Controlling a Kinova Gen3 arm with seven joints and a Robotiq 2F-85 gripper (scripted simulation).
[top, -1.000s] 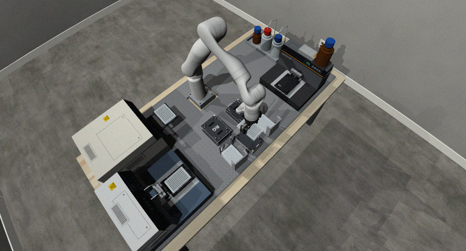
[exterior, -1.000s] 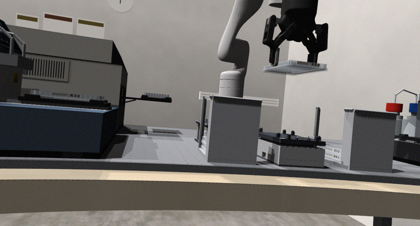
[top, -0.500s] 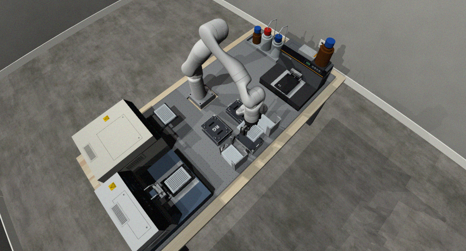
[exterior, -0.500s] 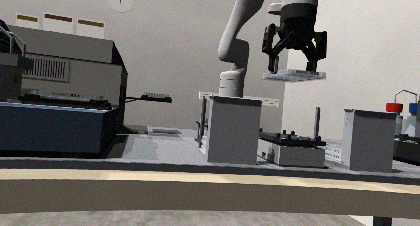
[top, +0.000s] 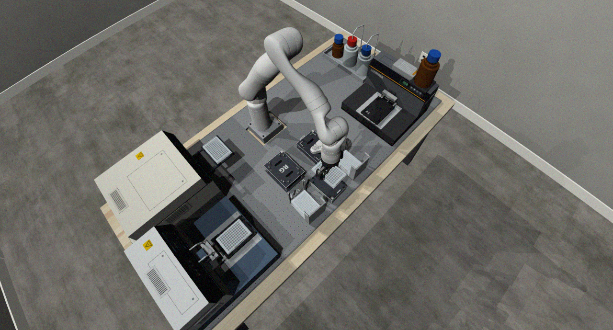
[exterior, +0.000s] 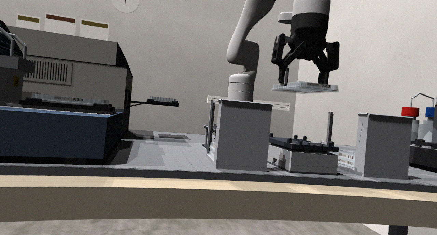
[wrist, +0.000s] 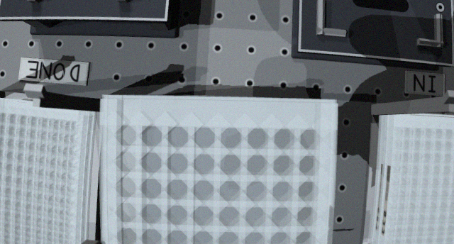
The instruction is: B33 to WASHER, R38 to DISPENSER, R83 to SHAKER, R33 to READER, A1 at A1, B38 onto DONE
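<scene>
Right now the plate B38 is 140 mm to the right of my hand and 150 mm below it. From my hand the other things lie so: plate R83: 10 mm below; then RG nest: 200 mm behind, 90 mm to the right, 120 mm below; then plate B33: 160 mm to the left, 150 mm below.
</scene>
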